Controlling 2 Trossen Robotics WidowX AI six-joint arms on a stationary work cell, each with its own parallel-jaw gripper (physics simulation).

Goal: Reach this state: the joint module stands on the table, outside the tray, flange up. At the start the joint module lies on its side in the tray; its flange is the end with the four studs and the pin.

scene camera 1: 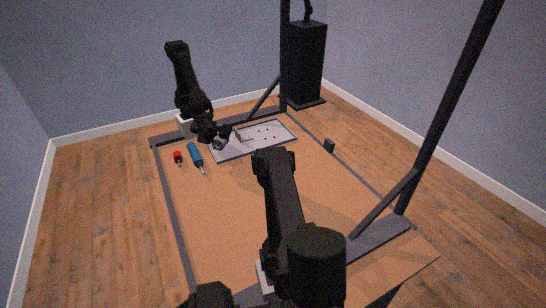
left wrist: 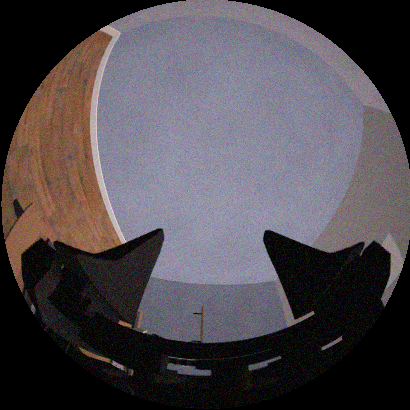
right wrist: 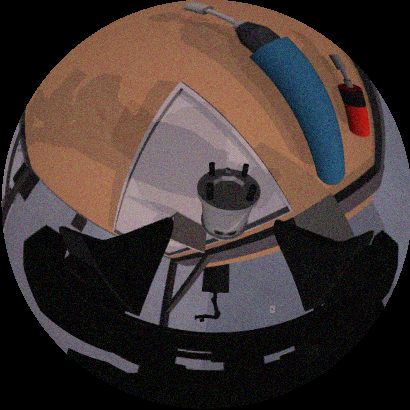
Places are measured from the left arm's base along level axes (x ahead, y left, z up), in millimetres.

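Pixels of known places: left gripper, fingertip midpoint: (left wrist: 214, 235); right gripper, fingertip midpoint: (scene camera 1: 218, 137) (right wrist: 224, 224); right arm's base at its link origin: (scene camera 1: 187, 115).
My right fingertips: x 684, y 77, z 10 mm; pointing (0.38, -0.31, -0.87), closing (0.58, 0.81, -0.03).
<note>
Ahead of a thing's pixels: the offset from my right fingertips to its top centre. "pt": to the spot under its first point.
The grey cylindrical joint module @[dz -7, dx +13, dy -4 mm] (scene camera 1: 219, 144) (right wrist: 226, 215) lies on its side in the near-left part of the pale tray @[dz -58, dx +42, dy -158 mm] (scene camera 1: 257, 143) (right wrist: 155, 160). Its flange with four dark studs faces the table's middle, away from the right arm's base. My right gripper (right wrist: 224, 224) is open and empty. In the right wrist view the module's body shows between its fingertips; the height gap is hard to tell. In scene camera 1 the right wrist partly hides the module. My left gripper (left wrist: 214, 235) is open and empty, facing the wall.
An angled bracket (scene camera 1: 242, 135) (right wrist: 189, 232) stands in the tray beside the module, with several small parts further right. A blue screwdriver @[pt dz -33, dx -39, dy +117 mm] (scene camera 1: 194, 152) (right wrist: 305, 100) and a red one @[dz -40, dx -40, dy +193 mm] (scene camera 1: 177, 156) (right wrist: 357, 117) lie left of the tray. A dark frame post (scene camera 1: 284, 55) rises behind it.
</note>
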